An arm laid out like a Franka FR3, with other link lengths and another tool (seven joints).
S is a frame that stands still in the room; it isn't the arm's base.
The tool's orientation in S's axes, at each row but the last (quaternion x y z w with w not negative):
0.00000, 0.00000, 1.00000, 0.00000
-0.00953, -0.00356, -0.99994, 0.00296
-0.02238, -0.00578, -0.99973, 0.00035
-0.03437, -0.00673, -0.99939, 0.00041
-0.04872, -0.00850, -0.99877, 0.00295
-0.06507, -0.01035, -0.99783, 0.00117
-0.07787, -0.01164, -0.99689, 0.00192
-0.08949, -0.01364, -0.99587, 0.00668
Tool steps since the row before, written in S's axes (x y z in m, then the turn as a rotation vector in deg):
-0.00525, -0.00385, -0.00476, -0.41, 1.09, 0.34
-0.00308, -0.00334, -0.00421, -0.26, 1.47, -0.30
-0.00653, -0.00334, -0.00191, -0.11, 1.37, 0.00
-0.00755, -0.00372, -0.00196, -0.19, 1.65, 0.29
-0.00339, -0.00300, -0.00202, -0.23, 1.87, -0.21
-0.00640, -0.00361, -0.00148, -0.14, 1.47, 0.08
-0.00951, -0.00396, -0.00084, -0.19, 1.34, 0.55
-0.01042, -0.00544, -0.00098, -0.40, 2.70, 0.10
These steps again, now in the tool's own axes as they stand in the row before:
0.00525, 0.00385, -0.00476, 0.41, -1.09, 0.34
0.00302, 0.00329, -0.00429, 0.25, -1.47, -0.29
0.00644, 0.00331, -0.00224, 0.11, -1.37, 0.01
0.00740, 0.00368, -0.00252, 0.21, -1.65, 0.30
0.00319, 0.00294, -0.00239, 0.20, -1.87, -0.20
0.00616, 0.00356, -0.00237, 0.15, -1.47, 0.09
0.00927, 0.00389, -0.00240, 0.27, -1.33, 0.55
0.01014, 0.00525, -0.00297, 0.38, -2.70, 0.10

